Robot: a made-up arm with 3 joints. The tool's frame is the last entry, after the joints. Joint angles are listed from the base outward. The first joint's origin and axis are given. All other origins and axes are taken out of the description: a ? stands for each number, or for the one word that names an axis. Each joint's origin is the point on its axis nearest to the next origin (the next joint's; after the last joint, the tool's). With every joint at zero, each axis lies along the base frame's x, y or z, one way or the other. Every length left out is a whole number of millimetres.
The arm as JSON. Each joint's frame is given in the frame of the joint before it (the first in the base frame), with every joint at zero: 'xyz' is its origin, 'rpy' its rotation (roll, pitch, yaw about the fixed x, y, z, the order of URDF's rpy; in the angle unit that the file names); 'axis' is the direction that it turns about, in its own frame. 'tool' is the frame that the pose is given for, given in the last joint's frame.
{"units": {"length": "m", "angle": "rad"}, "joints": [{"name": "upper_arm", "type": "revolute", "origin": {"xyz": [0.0, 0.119, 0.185], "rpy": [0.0, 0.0, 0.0]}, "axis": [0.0, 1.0, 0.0]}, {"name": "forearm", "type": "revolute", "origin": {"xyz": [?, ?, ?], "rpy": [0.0, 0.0, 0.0]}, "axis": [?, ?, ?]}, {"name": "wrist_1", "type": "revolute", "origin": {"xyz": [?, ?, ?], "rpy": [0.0, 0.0, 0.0]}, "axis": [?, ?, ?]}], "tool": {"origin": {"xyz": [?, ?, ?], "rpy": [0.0, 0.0, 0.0]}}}
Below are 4 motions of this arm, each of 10 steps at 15 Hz.
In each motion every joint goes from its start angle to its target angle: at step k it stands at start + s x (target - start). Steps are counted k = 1, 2, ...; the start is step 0. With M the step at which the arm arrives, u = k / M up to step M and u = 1 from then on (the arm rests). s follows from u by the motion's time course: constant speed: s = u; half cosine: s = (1 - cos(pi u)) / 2; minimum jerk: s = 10 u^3 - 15 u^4 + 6 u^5.
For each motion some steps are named. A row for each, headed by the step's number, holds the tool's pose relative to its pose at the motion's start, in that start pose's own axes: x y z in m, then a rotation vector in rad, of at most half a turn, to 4 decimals.
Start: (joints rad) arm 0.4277 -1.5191 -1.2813
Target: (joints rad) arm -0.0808 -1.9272 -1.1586
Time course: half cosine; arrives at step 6
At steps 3, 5, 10:
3: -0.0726 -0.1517 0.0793 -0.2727 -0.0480 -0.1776
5: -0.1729 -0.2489 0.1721 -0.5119 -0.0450 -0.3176
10: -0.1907 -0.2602 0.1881 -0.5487 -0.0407 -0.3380

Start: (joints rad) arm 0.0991 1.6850 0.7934
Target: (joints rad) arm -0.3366 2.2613 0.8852
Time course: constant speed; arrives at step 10
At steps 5, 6, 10:
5: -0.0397 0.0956 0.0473 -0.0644 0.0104 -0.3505
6: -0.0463 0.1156 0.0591 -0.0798 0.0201 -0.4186
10: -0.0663 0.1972 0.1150 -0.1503 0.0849 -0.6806

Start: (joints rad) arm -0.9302 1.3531 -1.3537
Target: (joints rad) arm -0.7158 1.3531 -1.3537
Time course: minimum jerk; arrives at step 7
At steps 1, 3, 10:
1: -0.0008 -0.0014 -0.0001 -0.0010 0.0011 -0.0048
3: -0.0128 -0.0212 -0.0020 -0.0166 0.0170 -0.0752
10: -0.0384 -0.0553 -0.0040 -0.0451 0.0463 -0.2044

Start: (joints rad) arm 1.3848 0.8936 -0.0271
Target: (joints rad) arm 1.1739 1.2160 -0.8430
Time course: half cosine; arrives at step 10
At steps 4, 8, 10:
4: -0.0831 0.0623 0.0202 0.0772 0.2391 -0.1001
8: -0.1885 0.1865 0.1024 0.2689 0.6340 -0.2080
10: -0.2016 0.2079 0.1225 0.3087 0.7019 -0.2180

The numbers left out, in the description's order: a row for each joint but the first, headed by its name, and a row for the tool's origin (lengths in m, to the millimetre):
forearm: xyz 0.145 0.0 -0.271, axis 0.0 0.0 -1.0
wrist_1: xyz -0.099 -0.198 0.0, axis 0.0 -1.0 0.0
tool: xyz -0.062 0.0 -0.329

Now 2 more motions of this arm.
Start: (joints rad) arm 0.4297 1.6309 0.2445
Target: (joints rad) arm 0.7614 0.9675 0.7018
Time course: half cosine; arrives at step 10
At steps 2, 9, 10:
2: 0.0283 -0.0228 -0.0038 -0.0139 -0.0446 0.0695
9: 0.2680 -0.1019 0.0008 0.0053 -0.3411 0.7193
10: 0.2730 -0.1012 0.0012 0.0099 -0.3459 0.7369

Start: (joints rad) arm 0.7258 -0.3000 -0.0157
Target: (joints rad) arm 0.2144 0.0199 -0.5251
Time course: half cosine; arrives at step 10
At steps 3, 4, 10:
3: 0.0125 -0.0047 0.0119 -0.0233 0.0033 -0.0676
4: 0.0211 -0.0047 0.0198 -0.0312 0.0043 -0.1139
10: 0.0684 0.0274 0.0562 0.0143 -0.0034 -0.3172

